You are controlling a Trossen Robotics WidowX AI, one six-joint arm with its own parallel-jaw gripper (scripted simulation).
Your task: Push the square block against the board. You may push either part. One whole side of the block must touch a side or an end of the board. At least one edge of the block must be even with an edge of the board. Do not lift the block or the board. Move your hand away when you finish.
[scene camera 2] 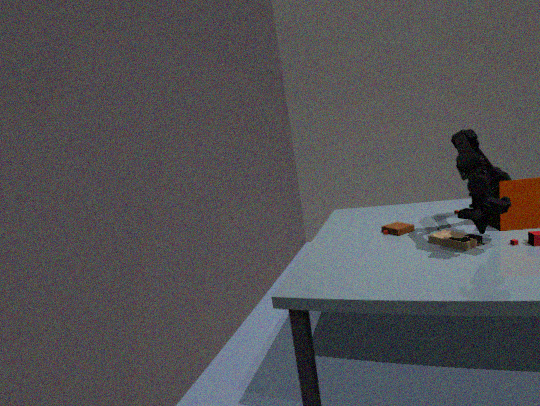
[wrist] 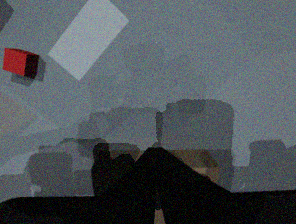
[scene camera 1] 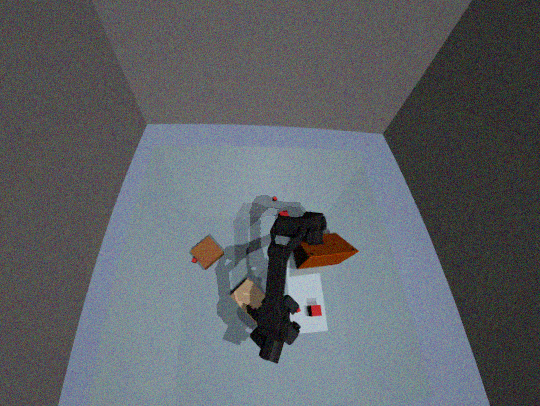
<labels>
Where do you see a tan board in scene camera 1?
At 247, 296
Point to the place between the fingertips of the gripper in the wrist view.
At 154, 154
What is the gripper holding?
Nothing.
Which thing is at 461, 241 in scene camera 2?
A tan board.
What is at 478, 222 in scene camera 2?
The gripper.
</labels>
